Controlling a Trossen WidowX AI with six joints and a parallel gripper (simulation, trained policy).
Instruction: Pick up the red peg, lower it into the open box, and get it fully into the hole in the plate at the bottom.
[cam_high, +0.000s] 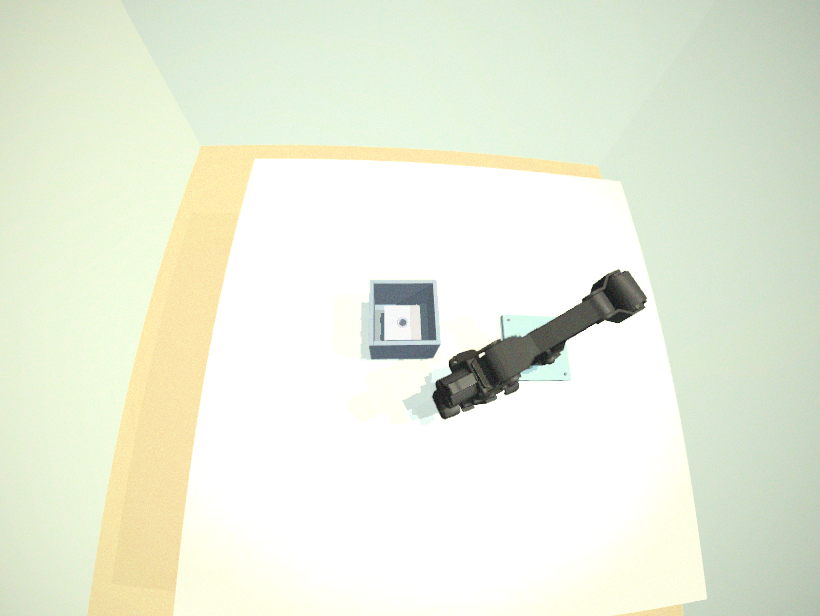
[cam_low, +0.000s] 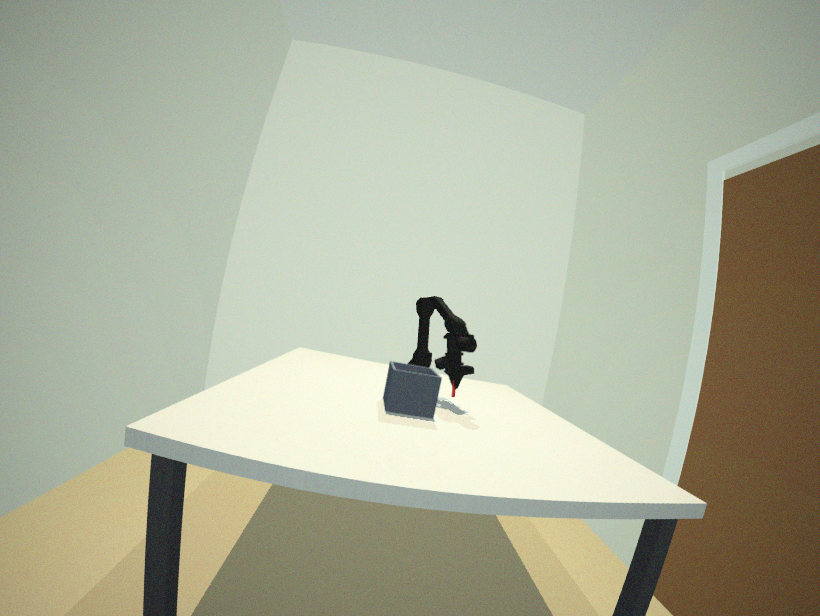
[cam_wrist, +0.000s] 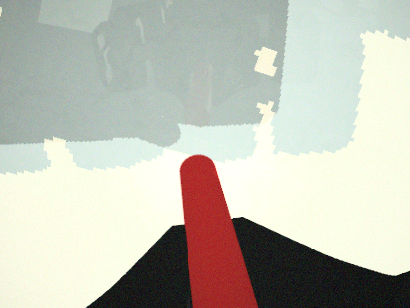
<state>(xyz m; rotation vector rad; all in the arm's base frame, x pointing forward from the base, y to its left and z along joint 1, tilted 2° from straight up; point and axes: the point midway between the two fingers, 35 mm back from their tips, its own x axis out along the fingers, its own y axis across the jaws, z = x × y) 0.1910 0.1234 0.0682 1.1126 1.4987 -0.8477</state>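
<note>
Now: gripper tip 150 mm short of the grey plate, 200 mm to the left of it and 20 mm above it. Also, from my gripper tip: red peg 10 mm above.
</note>
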